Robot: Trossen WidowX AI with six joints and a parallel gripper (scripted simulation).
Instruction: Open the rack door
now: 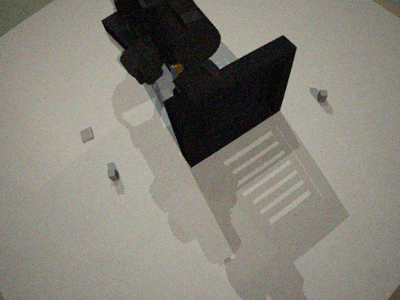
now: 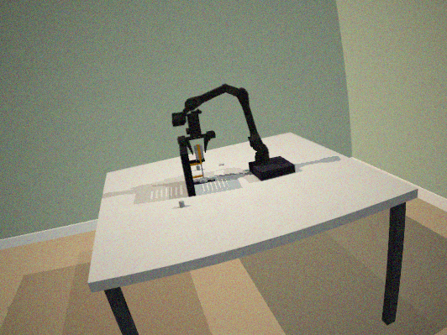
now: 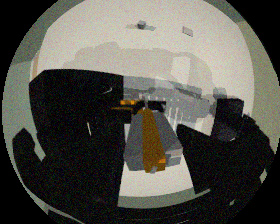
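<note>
Right now the handle is 10 mm to the left of my gripper tip and 30 mm below it.
</note>
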